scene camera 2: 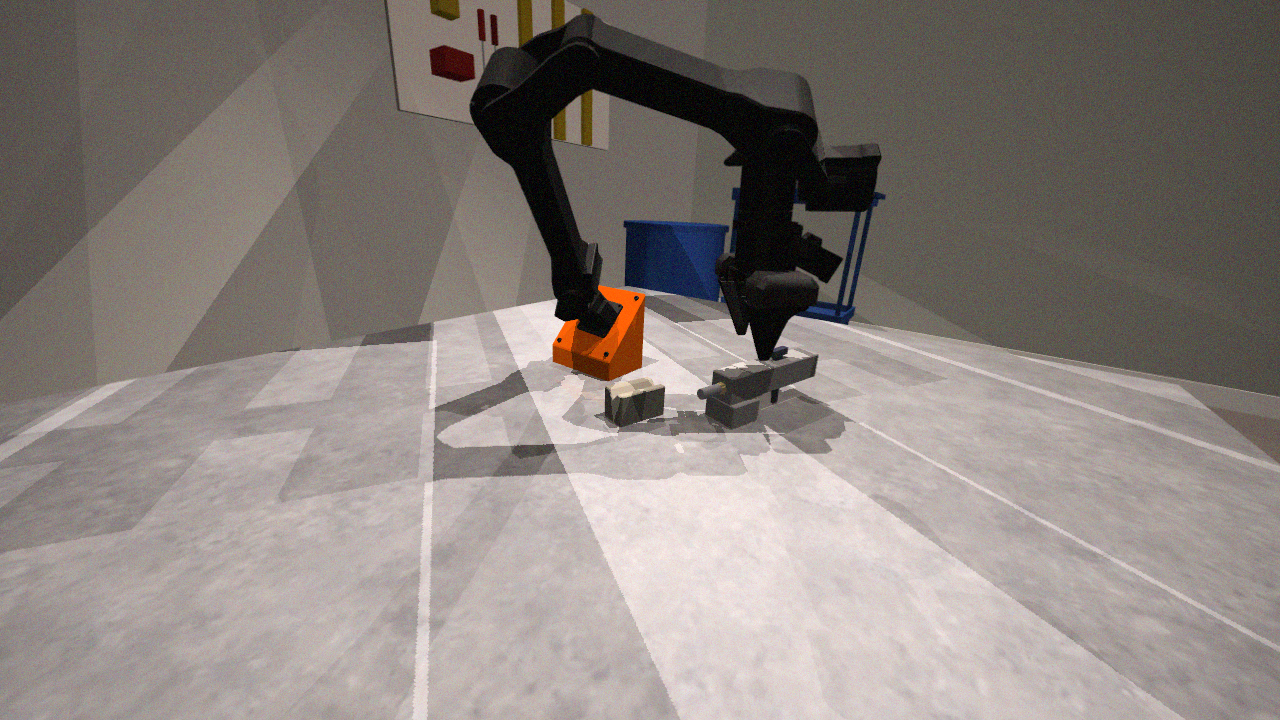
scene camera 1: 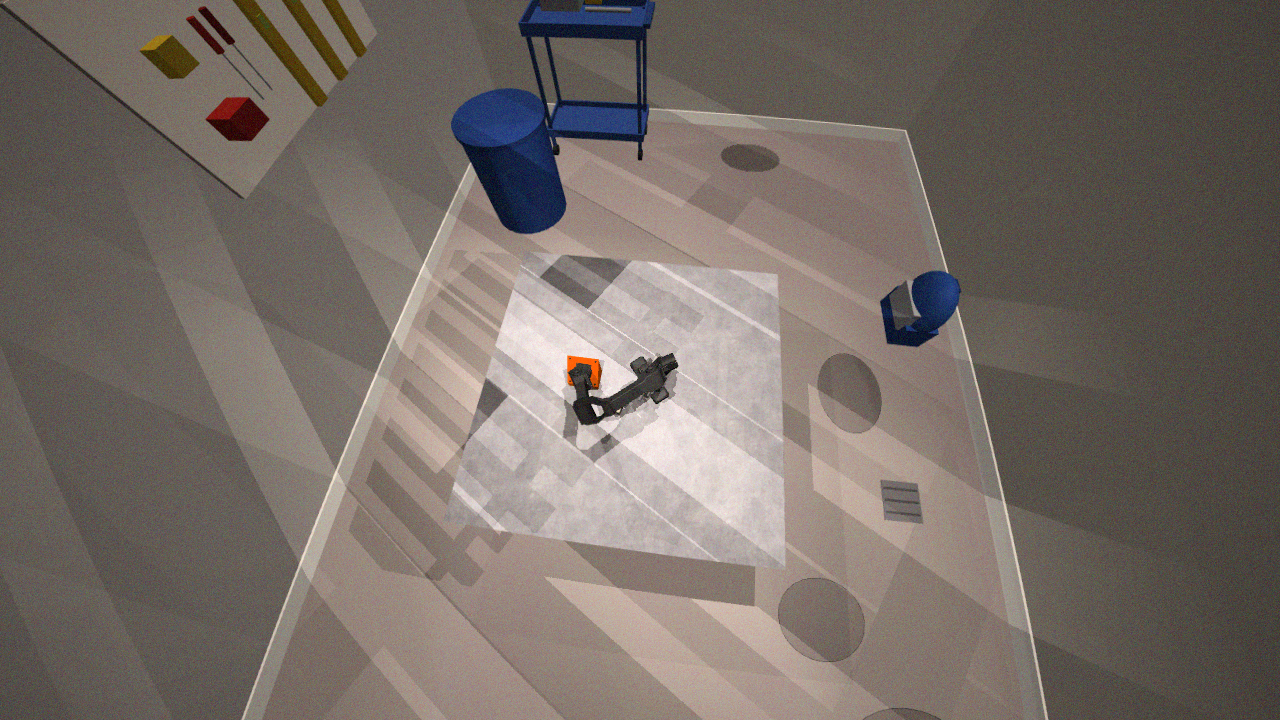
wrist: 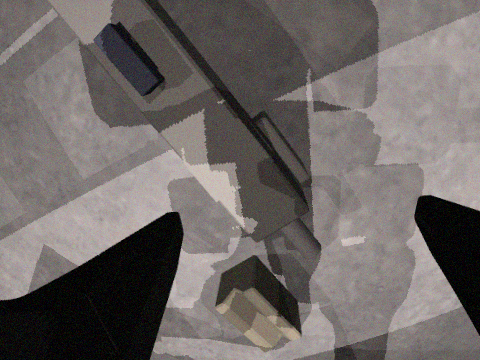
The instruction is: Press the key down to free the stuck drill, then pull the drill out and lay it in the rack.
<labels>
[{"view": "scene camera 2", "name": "my gripper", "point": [751, 346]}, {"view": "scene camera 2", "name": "rack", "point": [626, 403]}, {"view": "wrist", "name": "my gripper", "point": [299, 215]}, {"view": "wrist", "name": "drill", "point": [298, 233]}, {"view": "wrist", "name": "blue key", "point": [131, 60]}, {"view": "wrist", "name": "rack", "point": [250, 297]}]
</labels>
